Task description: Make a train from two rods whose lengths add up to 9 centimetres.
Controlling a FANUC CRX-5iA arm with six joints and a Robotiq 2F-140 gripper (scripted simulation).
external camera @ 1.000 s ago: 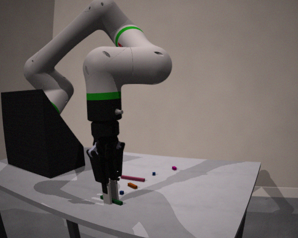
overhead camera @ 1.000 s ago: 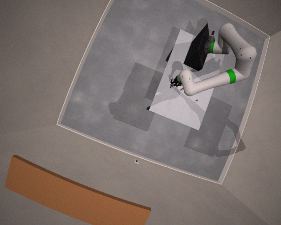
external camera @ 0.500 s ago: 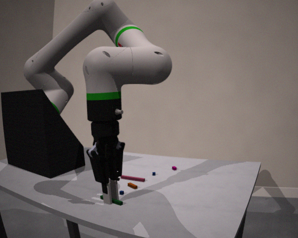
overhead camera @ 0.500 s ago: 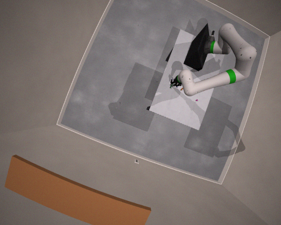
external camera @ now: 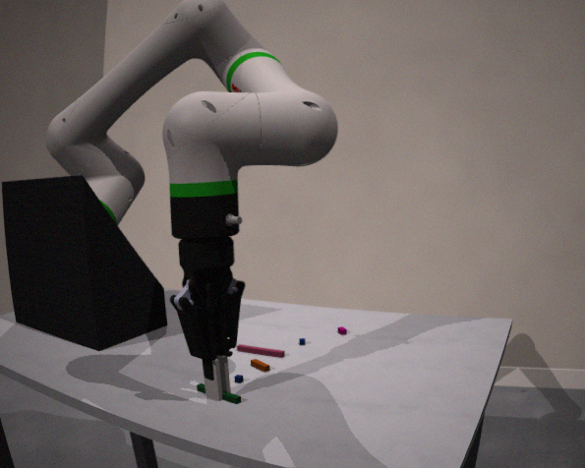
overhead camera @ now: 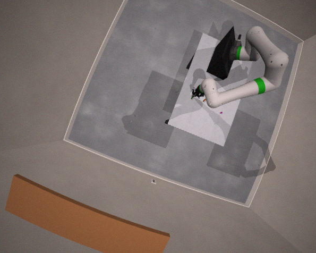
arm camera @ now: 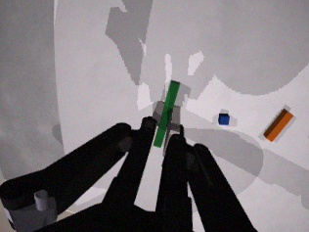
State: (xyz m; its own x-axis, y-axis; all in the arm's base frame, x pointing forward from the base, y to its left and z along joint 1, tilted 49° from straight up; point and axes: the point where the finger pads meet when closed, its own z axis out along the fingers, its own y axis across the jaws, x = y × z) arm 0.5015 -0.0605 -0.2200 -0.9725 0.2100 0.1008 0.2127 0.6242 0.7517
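The green rod is 3 cm below my hand. From my hand the other things lie so: pink rod (20 cm to the left, 3 cm below, 3 cm behind); then orange rod (13 cm to the left, 3 cm below); then magenta rod (36 cm to the left, 7 cm ahead, 3 cm below).
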